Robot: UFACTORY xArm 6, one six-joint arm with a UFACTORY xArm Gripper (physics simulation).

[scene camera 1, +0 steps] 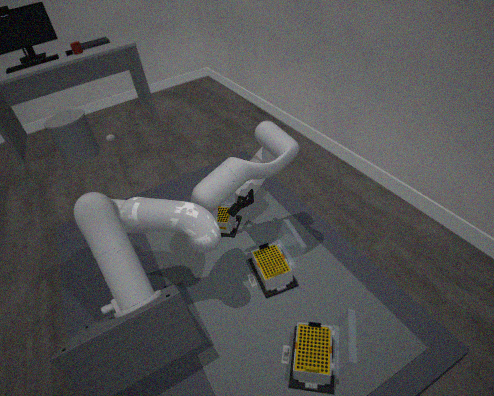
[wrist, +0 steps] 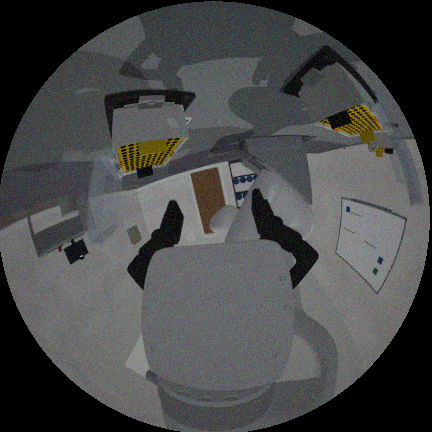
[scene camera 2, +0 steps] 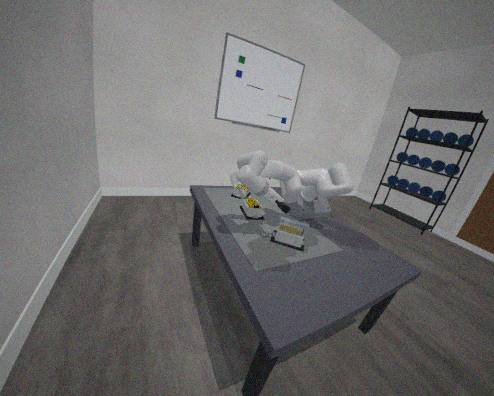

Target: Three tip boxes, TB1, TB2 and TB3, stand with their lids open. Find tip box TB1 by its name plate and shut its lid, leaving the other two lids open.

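Frame: origin at the arm's base, x ahead, y left, z up, level; millimetres.
Seen in the pictures: gripper, fingertip midpoint: (scene camera 1: pixel 224 207) (wrist: pixel 214 202) (scene camera 2: pixel 282 206); arm's base, origin of the base link: (scene camera 1: pixel 139 305) (scene camera 2: pixel 306 192).
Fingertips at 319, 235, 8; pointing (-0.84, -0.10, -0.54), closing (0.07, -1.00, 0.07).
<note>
Pixels of each thing's middle, then the offset from my fingertips to it, as dx, dy, dz. "*": a spot on its surface instead. Level surfaces: height alone.
- middle box, body centre: (wrist: pixel 341 109) (scene camera 1: pixel 267 267) (scene camera 2: pixel 254 208) +49, -205, -110
- third box, surface spot: (scene camera 2: pixel 241 190) * +144, -210, -6
- grey mat, its level: dz -143
- purple table, its level: dz -146
Three tip boxes with yellow racks stand in a row with clear lids. The box farthest in scene view 1 (scene camera 1: pixel 223 215) (scene camera 2: pixel 289 238) (wrist: pixel 149 122) is partly behind the arm; its lid (wrist: pixel 104 200) stands open in the wrist view. The middle box (scene camera 1: pixel 272 266) (scene camera 2: pixel 252 210) (wrist: pixel 332 92) has its lid (scene camera 1: pixel 295 234) open. The third box (scene camera 1: pixel 313 350) (scene camera 2: pixel 241 190) has its lid (scene camera 1: pixel 352 335) open. Name plates (scene camera 1: pixel 252 280) (scene camera 1: pixel 285 354) are too blurred to read, so I cannot tell which is TB1. My gripper (scene camera 1: pixel 241 203) (scene camera 2: pixel 283 206) (wrist: pixel 214 202) is open and empty, above and beside the farthest box.
The boxes stand on a grey mat (scene camera 1: pixel 320 305) on the purple table (scene camera 1: pixel 385 290) (scene camera 2: pixel 340 290). The robot's base block (scene camera 1: pixel 135 345) is at the table's side. A desk (scene camera 1: pixel 75 75), whiteboard (scene camera 2: pixel 260 85) and shelf rack (scene camera 2: pixel 447 115) are away from the table.
</note>
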